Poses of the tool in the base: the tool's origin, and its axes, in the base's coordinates. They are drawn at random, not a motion.
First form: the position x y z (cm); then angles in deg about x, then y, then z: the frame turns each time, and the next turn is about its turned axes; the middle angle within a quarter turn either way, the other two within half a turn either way.
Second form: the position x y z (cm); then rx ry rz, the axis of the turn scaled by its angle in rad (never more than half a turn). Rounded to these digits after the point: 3 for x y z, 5 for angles.
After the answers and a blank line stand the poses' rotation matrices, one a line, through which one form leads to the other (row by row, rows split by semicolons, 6 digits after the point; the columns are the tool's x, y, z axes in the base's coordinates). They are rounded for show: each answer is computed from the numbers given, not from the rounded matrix.
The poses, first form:
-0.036 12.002 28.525 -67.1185 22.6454 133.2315
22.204 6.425 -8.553 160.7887 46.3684 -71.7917
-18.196 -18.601 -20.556 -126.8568 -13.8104 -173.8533
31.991 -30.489 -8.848 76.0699 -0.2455 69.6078
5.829 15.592 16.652 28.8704 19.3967 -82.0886
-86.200 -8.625 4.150 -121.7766 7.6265 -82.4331
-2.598 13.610 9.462 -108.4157 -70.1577 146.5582
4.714 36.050 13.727 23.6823 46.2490 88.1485
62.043 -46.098 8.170 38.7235 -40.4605 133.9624
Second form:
-0.036 12.002 28.525 -0.16254 1.40726 1.76867
22.204 6.425 -8.553 1.80048 1.51300 0.58104
-18.196 -18.601 -20.556 0.01771 -2.58270 -1.27079
31.991 -30.489 -8.848 1.14831 -0.80289 1.01987
5.829 15.592 16.652 0.17105 0.62208 -1.30182
-86.200 -8.625 4.150 -1.77357 -1.44087 -0.95236
-2.598 13.610 9.462 1.35554 -1.42466 -1.56595
4.714 36.050 13.727 0.93774 0.33717 1.59179
62.043 -46.098 8.170 -0.44131 -1.02257 1.90226

-0.632142 -0.672422 0.385027; 0.526267 -0.007873 0.850283; -0.568717 0.740126 0.358850
0.215612 0.655467 0.723791; 0.971447 -0.068831 -0.227053; -0.099006 0.752080 -0.651593
-0.965508 0.103979 -0.238710; -0.125677 0.616820 0.777006; 0.228033 0.780206 -0.582477
0.348441 -0.937321 -0.004285; 0.224202 0.087782 -0.970581; 0.910122 0.337230 0.240736
0.129829 0.934264 0.332107; -0.845308 0.279360 -0.455425; -0.518265 -0.221605 0.826010
0.130519 0.982523 0.132715; 0.507166 -0.181185 0.842588; 0.851908 -0.042665 -0.521950
-0.283238 -0.187058 -0.940630; -0.918804 -0.228217 0.322050; -0.274909 0.955472 -0.107230
0.022343 -0.691165 0.722352; 0.924683 -0.260404 -0.277762; 0.380082 0.674152 0.633290
-0.528174 -0.547659 -0.648924; 0.843365 -0.249390 -0.475962; 0.098829 -0.798670 0.593598

